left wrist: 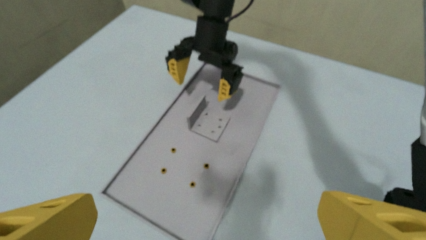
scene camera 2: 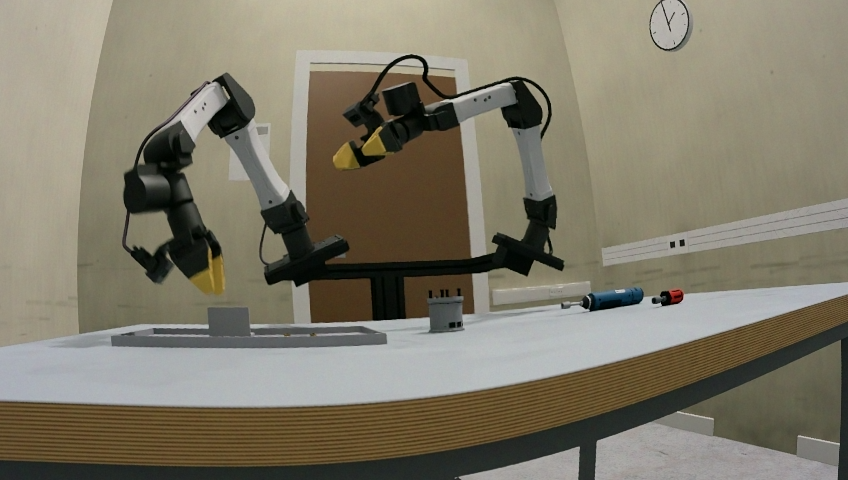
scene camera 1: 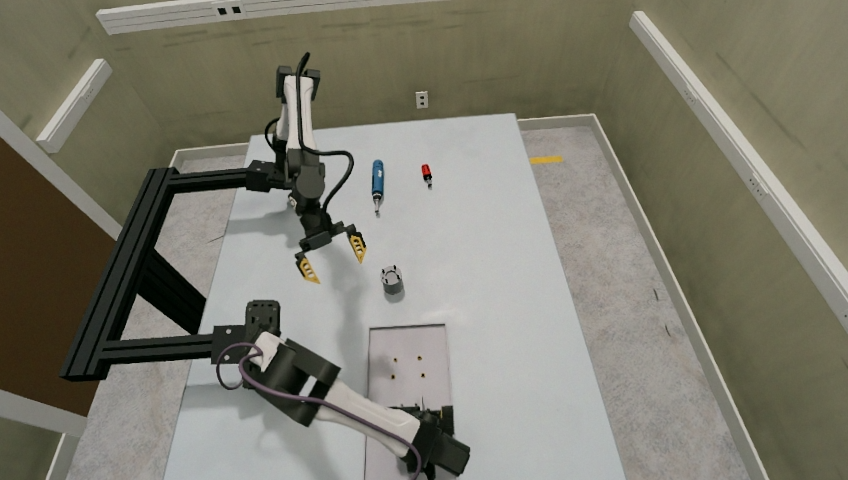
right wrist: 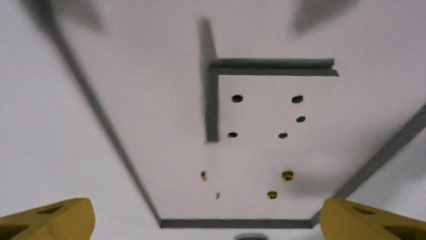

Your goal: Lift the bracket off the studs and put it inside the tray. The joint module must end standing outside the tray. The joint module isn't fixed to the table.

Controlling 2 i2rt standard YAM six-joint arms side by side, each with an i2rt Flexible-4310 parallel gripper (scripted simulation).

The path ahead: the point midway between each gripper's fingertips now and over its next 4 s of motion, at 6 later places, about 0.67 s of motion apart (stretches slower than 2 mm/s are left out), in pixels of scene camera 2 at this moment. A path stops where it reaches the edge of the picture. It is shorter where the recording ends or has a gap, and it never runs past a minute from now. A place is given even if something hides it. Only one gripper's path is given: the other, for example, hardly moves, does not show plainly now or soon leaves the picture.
My right gripper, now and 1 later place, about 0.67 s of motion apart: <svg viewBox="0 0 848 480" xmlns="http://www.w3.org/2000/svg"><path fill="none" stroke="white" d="M214 292L210 276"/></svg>
